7 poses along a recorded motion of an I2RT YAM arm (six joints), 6.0 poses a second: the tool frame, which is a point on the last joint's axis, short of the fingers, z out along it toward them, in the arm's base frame.
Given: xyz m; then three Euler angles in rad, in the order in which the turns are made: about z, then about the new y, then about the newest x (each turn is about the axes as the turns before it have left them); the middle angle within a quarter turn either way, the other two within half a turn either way.
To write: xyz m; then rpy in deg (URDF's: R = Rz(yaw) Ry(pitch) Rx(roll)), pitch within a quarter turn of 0, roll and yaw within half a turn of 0. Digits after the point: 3 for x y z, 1 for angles.
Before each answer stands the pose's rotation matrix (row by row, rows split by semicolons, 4 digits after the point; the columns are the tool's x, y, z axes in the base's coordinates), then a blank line. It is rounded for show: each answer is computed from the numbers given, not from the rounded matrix.
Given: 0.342 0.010 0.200 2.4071 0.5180 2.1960
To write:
-0.6448 0.0943 0.7585; 0.5823 0.7034 0.4076; -0.4951 0.7045 -0.5085

0.342 0.010 0.200 125.8 29.7 137.9
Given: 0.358 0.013 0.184 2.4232 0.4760 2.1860
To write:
-0.6692 0.0981 0.7366; 0.5850 0.6808 0.4408; -0.4582 0.7259 -0.5130

0.358 0.013 0.184 125.2 27.3 138.8
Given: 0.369 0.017 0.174 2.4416 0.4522 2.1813
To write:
-0.6880 0.0955 0.7194; 0.5795 0.6691 0.4653; -0.4369 0.7370 -0.5157

0.369 0.017 0.174 125.0 25.9 139.9
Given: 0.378 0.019 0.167 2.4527 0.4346 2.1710
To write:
-0.7002 0.0908 0.7082; 0.5766 0.6569 0.4859; -0.4210 0.7485 -0.5123

0.378 0.019 0.167 124.4 24.9 140.5
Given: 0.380 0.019 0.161 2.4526 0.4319 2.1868
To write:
-0.7010 0.1036 0.7056; 0.5774 0.6632 0.4762; -0.4186 0.7412 -0.5247

0.380 0.019 0.161 125.3 24.7 140.5
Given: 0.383 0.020 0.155 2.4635 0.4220 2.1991
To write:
-0.7105 0.1107 0.6950; 0.5723 0.6656 0.4790; -0.4096 0.7381 -0.5362

0.383 0.020 0.155 126.0 24.2 141.1
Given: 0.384 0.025 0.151 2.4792 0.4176 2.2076
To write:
-0.7208 0.1086 0.6846; 0.5622 0.6694 0.4857; -0.4056 0.7349 -0.5435

0.384 0.025 0.151 126.5 23.9 142.0
